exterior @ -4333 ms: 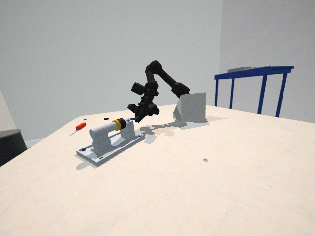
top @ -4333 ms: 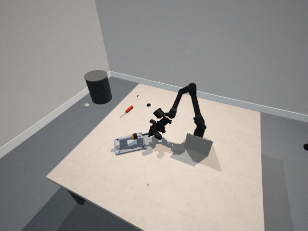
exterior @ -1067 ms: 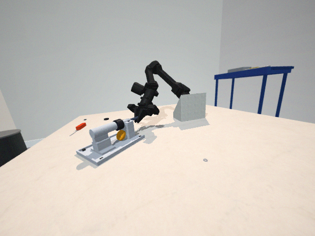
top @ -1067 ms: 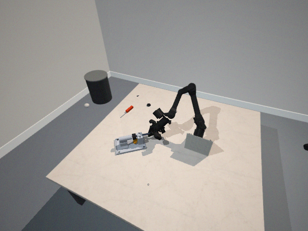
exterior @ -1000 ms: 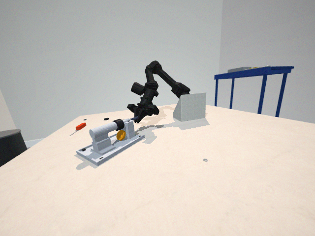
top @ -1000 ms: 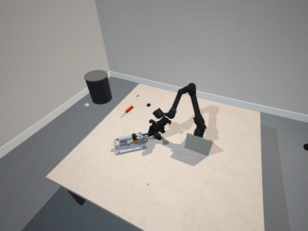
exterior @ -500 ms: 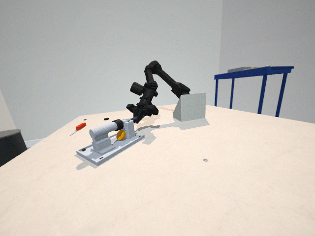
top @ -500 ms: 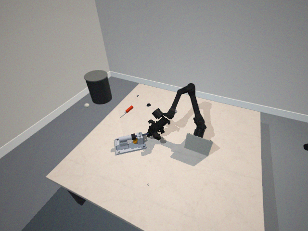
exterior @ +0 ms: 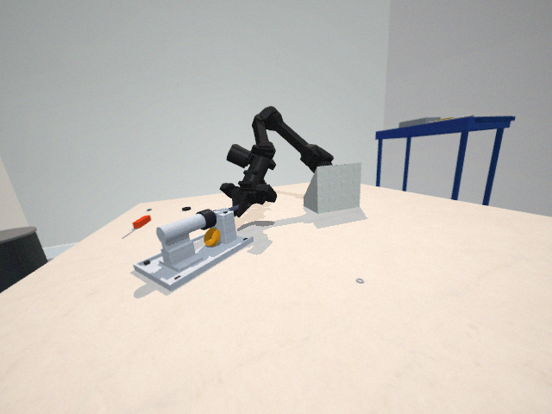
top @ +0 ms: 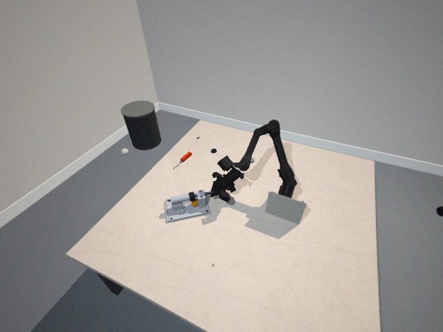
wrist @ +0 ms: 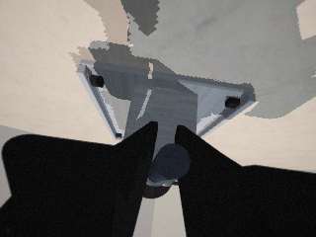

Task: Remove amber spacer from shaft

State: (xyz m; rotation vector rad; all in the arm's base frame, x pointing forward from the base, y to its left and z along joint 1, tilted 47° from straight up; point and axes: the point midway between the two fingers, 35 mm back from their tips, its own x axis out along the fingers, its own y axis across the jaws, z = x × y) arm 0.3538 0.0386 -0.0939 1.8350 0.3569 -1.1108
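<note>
My gripper tip is now 70 mm short of the amber spacer, 60 mm to the right of it and 30 mm above it. The rest, counted from my gripper tip: black spacer: 80 mm ahead, 60 mm to the left, 20 mm above; red-handled screwdriver: 340 mm ahead, 230 mm to the right, 50 mm below; thin dark shaft: 30 mm ahead, 30 mm to the left, 20 mm above.
</note>
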